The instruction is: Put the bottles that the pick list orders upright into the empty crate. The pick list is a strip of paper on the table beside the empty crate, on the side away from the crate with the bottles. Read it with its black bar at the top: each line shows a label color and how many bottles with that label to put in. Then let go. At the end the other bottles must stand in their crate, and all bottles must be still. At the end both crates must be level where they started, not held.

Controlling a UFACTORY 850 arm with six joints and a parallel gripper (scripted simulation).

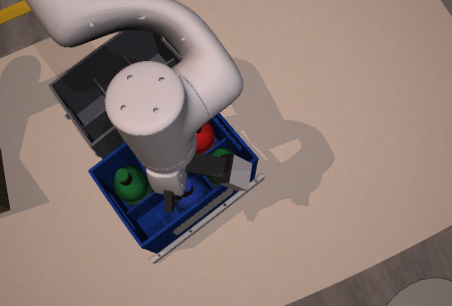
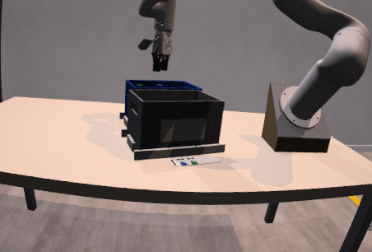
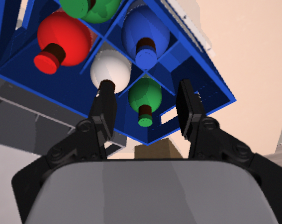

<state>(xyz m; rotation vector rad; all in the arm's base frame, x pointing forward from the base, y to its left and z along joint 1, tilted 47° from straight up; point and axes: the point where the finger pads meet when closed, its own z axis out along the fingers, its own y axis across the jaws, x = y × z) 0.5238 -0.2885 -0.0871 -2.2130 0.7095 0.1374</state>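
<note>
The blue-label bottle is 150 mm below my hand. Round my hand: white bottle 150 mm below, 90 mm to the left, 20 mm behind; then blue crate 160 mm below, 40 mm to the left, 10 mm behind; then green-label bottle 150 mm below, 80 mm ahead, 20 mm to the left.
</note>
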